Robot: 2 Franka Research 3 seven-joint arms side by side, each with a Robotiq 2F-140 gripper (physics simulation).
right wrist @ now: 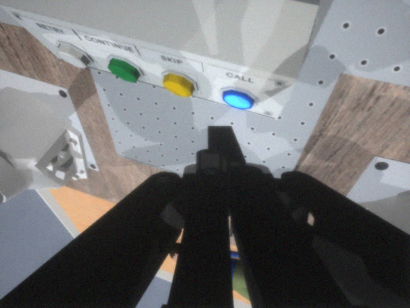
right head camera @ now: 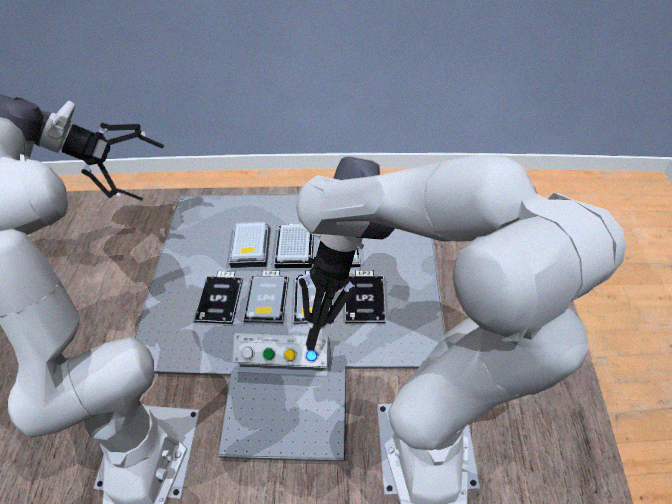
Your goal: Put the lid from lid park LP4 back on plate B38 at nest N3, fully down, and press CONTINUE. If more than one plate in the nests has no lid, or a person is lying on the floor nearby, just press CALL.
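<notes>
The CALL button (right head camera: pixel 311 355) (right wrist: pixel 238 99) glows bright light blue. The green CONTINUE button (right head camera: pixel 268 353) (right wrist: pixel 124 70) is unlit. My right gripper (right head camera: pixel 311 347) (right wrist: pixel 219 145) is shut and empty, its tips close to the CALL button and apart from it in the right wrist view. My left gripper (right head camera: pixel 152 172) is open and empty, high at the far left. A clear lid with a yellow label (right head camera: pixel 265 298) lies on LP4. Behind it, one plate (right head camera: pixel 249 238) has a yellow label; a white gridded plate (right head camera: pixel 293 243) looks lidless. A third (right head camera: pixel 356 258) is mostly hidden. Nest and plate names are unreadable.
LP3 (right head camera: pixel 217 299) and LP2 (right head camera: pixel 364 299) show bare black. Another yellow-labelled lid (right head camera: pixel 307 313) is partly behind the right fingers. The button box (right head camera: pixel 279 362) stands at the board's front. A green shape (right wrist: pixel 240 281) beside something blue shows low between the right fingers, too hidden to identify.
</notes>
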